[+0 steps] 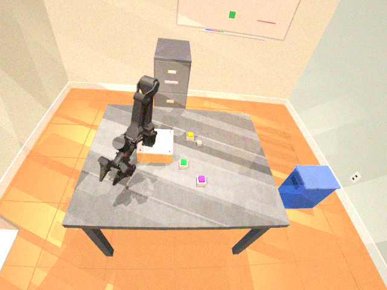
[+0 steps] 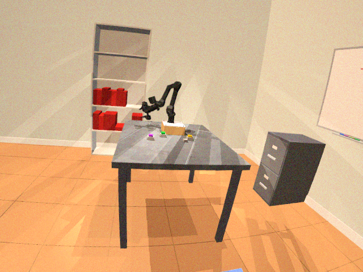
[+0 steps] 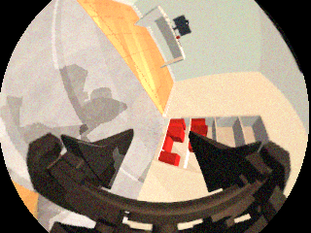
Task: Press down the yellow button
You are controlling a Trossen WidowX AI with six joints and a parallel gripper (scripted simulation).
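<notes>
Now: gripper tip 32 cm short of the yellow button, 50 cm to the right of it and 8 cm above it. Also, from my gripper tip: magenta button 43 cm ahead, 18 cm to the left, 8 cm below; green button 31 cm ahead, 27 cm to the left, 8 cm below.
</notes>
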